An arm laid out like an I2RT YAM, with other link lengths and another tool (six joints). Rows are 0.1 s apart.
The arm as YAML. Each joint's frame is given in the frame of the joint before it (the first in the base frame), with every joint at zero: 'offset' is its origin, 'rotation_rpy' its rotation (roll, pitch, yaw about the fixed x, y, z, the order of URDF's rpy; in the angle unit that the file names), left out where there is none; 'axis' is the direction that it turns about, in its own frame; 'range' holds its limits. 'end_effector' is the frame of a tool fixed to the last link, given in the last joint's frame.
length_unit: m
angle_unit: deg
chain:
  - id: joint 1
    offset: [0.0, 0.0, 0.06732]
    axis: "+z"
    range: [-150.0, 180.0]
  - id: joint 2
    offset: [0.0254, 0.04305, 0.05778]
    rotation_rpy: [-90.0, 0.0, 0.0]
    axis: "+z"
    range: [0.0, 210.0]
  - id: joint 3
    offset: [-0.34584, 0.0, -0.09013]
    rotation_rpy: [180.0, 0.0, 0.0]
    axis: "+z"
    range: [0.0, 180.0]
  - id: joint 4
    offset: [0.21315, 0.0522, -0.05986]
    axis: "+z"
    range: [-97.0, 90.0]
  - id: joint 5
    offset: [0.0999, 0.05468, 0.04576]
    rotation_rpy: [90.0, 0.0, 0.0]
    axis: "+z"
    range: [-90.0, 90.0]
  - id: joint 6
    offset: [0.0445, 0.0, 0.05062]
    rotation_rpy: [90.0, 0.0, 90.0]
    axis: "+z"
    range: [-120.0, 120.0]
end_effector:
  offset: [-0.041, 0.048, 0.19]
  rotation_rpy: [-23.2, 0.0, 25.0]
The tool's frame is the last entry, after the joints.
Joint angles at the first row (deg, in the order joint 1, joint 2, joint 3, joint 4, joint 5, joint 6):
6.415, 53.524, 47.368, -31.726, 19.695, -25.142
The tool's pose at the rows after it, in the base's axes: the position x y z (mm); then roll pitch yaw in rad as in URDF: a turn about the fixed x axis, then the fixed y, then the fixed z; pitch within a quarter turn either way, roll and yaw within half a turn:
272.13, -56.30, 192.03, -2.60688, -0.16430, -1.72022
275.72, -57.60, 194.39, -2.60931, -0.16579, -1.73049
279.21, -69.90, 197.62, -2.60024, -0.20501, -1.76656
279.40, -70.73, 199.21, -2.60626, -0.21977, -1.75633
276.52, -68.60, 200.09, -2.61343, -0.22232, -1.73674
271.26, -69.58, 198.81, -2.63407, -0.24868, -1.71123
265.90, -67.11, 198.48, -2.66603, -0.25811, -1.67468
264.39, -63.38, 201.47, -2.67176, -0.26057, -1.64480
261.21, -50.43, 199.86, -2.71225, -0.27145, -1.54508
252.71, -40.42, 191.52, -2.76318, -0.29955, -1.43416
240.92, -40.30, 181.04, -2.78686, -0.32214, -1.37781
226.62, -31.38, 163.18, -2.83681, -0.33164, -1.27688
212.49, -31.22, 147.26, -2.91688, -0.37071, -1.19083
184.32, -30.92, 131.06, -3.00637, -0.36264, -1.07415
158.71, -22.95, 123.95, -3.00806, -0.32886, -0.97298
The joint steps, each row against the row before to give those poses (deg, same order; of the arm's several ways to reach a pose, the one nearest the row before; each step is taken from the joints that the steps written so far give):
-0.086, 0.265, 1.408, -0.879, -2.193, 1.585
0.001, 0.964, 0.880, -0.179, 0.512, 0.355
-0.092, 0.880, 0.352, 0.615, 2.895, -0.704
0.088, 0.352, 0.703, -0.609, 0.099, -0.878
0.002, -0.348, 0.529, -1.056, -0.793, -0.702
0.260, -0.091, 0.614, -1.666, 0.000, -1.578
-0.173, 0.352, 1.576, -2.632, -1.316, -1.321
0.178, -0.176, 0.971, -1.153, -1.052, -1.054
1.224, 0.613, 1.494, -2.369, -2.726, -2.892
1.934, -0.083, -0.170, -1.935, -1.668, -3.595
0.439, -1.842, -2.279, -0.269, -0.796, -2.647
2.274, -1.321, -2.811, -0.700, -1.322, -2.376
4.129, -0.004, -1.673, -2.190, 2.462, -1.141
1.246, -1.660, -1.231, -4.556, -2.009, -3.066
0.006, -4.729, -1.058, -3.611, -4.831, -3.695

